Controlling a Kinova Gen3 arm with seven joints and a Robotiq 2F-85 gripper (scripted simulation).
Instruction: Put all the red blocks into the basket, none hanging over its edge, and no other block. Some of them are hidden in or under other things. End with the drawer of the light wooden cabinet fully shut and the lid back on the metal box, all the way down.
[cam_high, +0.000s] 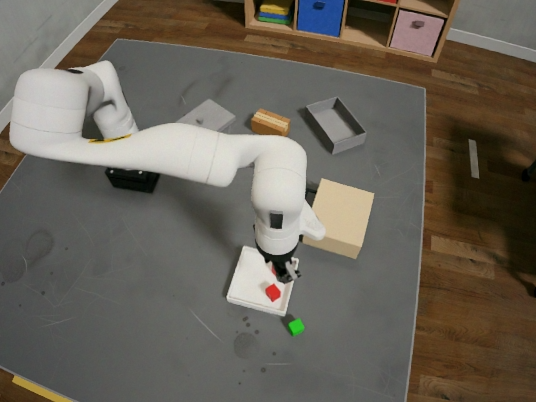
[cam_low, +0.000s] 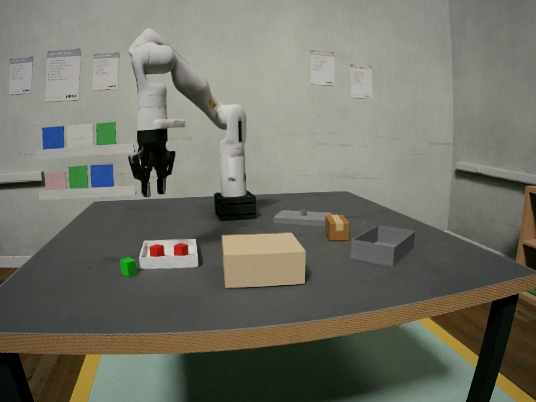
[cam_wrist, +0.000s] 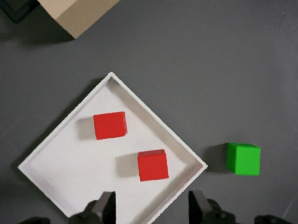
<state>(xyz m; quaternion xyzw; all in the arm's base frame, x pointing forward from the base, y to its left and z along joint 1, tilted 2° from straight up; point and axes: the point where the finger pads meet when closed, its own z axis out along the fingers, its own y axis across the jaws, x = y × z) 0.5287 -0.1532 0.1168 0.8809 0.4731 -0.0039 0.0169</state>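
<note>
The lid is 46 cm behind my hand, 41 cm to the left of it and 17 cm below it. From my hand the other things lie so: white basket (18 cm below, 4 cm behind, 2 cm to the left); then green block (17 cm below, 8 cm ahead, 5 cm to the right); then light wooden cabinet (25 cm to the left, 15 cm below, 6 cm ahead).
</note>
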